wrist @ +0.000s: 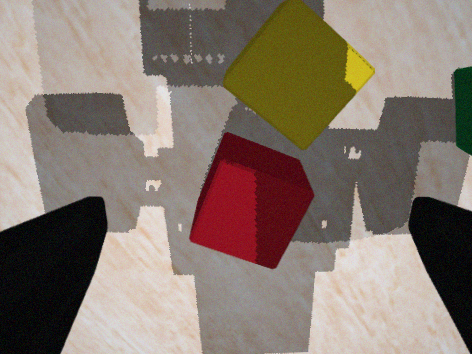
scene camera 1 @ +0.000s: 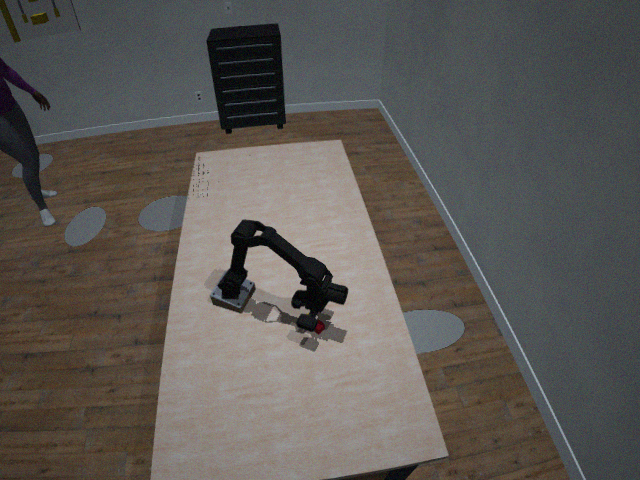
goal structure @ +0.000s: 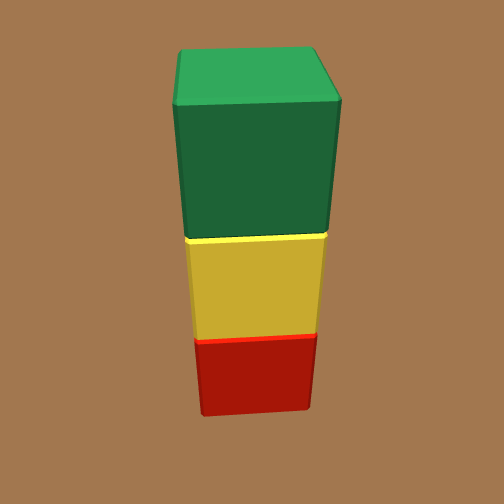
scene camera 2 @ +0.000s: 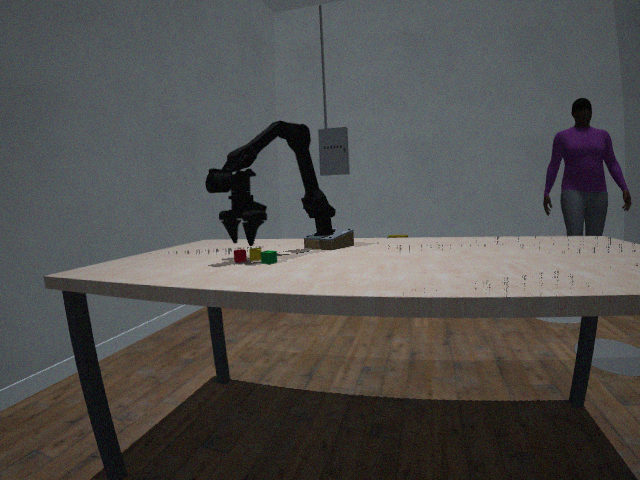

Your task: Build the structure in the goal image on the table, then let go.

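Seen in the pictures: gripper, fingertip midpoint: [wrist: 261,212] [scene camera 1: 315,320] [scene camera 2: 242,244]; arm's base, origin of the base link: [scene camera 1: 230,291] [scene camera 2: 325,233].
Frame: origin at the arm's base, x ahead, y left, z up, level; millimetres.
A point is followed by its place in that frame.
A red cube [scene camera 1: 320,326] @(x 330, y -172, z -16 mm) [scene camera 2: 239,256] @(x 339, y -156, z -32 mm) [wrist: 250,210] @(x 320, y -162, z -16 mm) sits on the table, turned at an angle between the lines of the two fingers in the wrist view. A yellow cube [scene camera 2: 255,253] @(x 303, y -122, z -28 mm) [wrist: 295,75] @(x 287, y -130, z -16 mm) sits on the table beside the red one, close to its corner; whether they touch is hard to tell. A green cube [scene camera 2: 268,257] @(x 358, y -50, z -30 mm) [wrist: 464,110] @(x 333, y -74, z -41 mm) sits on the table to the right, partly cut off in the wrist view. My gripper [scene camera 2: 243,243] @(x 315, y -156, z 1 mm) [wrist: 261,212] @(x 315, y -156, z 1 mm) is open and empty, above the red and yellow cubes. The gripper hides the yellow and green cubes in scene camera 1.
The arm's base [scene camera 1: 233,295] @(x 15, y -27, z 11 mm) [scene camera 2: 329,239] @(x 88, y 43, z -13 mm) stands on the table [scene camera 1: 248,403] @(x 72, y -429, z -49 mm) [scene camera 2: 361,279] @(x 499, y 240, z -49 mm), behind the cubes in scene camera 2. A dark drawer cabinet [scene camera 1: 248,77] stands beyond the table's far end. A person [scene camera 1: 18,134] [scene camera 2: 584,160] stands off the table.
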